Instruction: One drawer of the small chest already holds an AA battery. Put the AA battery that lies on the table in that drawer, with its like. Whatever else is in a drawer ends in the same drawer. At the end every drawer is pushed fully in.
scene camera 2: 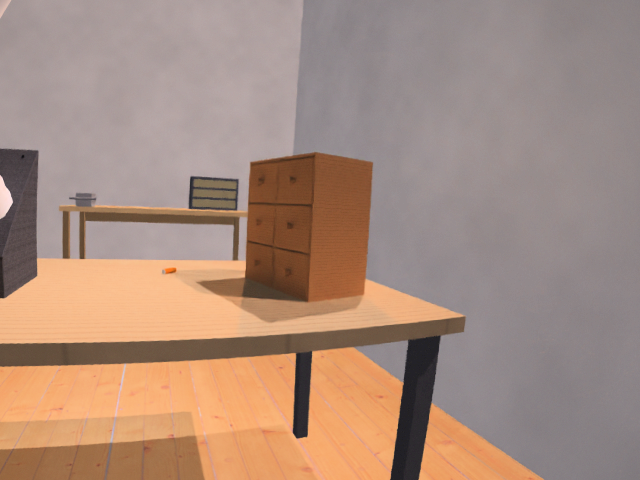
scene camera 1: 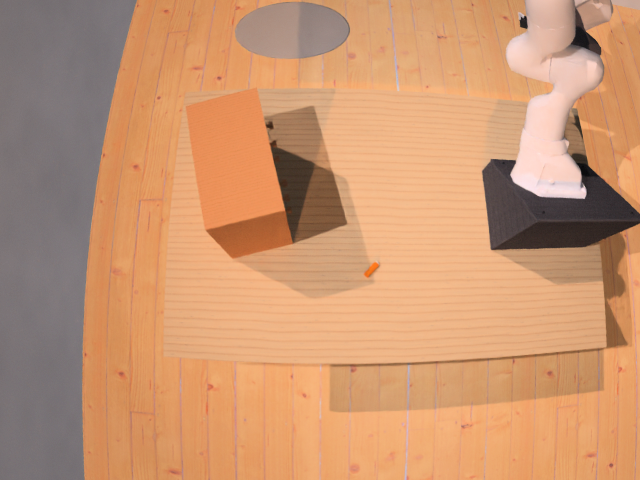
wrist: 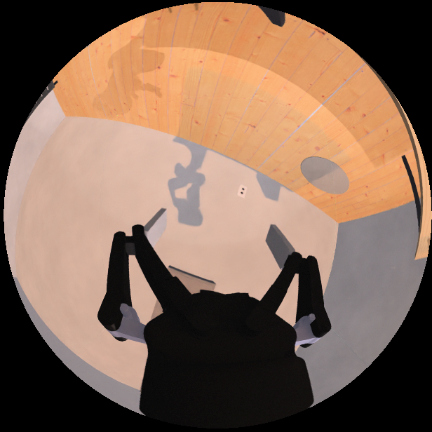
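A small brown chest is visible in scene camera 2 (341, 198) and likewise in scene camera 1 (242, 206). In the wrist view the chest is out of frame.
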